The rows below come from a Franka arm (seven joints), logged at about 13 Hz.
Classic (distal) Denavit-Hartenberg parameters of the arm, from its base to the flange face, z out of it. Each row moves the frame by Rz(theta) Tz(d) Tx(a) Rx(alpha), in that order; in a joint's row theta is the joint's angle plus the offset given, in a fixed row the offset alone. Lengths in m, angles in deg.
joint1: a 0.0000; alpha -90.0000; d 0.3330; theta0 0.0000
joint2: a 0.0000; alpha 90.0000; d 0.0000; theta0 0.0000
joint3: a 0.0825; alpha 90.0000; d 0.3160; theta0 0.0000
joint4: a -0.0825; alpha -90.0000; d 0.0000; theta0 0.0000
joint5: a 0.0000; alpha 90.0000; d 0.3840; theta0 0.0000
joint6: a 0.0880; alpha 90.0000; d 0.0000; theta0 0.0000
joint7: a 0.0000; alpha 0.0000; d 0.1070; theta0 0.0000
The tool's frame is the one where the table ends.
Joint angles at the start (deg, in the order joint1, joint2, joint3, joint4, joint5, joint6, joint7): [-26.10, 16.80, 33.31, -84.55, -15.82, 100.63, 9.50]
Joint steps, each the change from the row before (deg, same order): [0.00, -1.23, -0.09, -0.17, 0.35, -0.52, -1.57]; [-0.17, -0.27, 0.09, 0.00, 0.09, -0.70, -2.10]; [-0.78, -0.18, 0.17, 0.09, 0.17, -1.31, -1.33]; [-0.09, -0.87, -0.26, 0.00, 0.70, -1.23, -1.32]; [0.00, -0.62, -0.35, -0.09, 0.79, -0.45, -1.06]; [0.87, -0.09, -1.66, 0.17, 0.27, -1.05, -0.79]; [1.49, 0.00, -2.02, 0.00, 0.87, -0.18, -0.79]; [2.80, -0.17, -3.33, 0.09, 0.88, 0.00, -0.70]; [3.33, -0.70, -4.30, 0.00, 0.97, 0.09, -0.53]
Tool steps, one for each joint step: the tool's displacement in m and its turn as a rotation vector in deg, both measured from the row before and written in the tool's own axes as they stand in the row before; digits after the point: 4 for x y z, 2 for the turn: [-0.0047, -0.0004, -0.0102, -0.32, 0.35, -1.38]; [-0.0021, 0.0009, -0.0017, -0.10, -0.47, -1.98]; [-0.0031, 0.0070, 0.0000, -0.02, -1.13, -0.65]; [-0.0051, 0.0018, -0.0061, 0.11, -0.60, -0.81]; [-0.0031, 0.0014, -0.0039, 0.36, -0.13, -0.60]; [-0.0019, 0.0064, 0.0020, -0.14, -1.10, 0.00]; [0.0001, 0.0018, 0.0028, 0.46, -0.48, -0.26]; [0.0005, 0.0003, 0.0010, 0.12, -0.17, -0.17]; [-0.0017, 0.0035, -0.0032, -0.19, 0.24, 0.46]
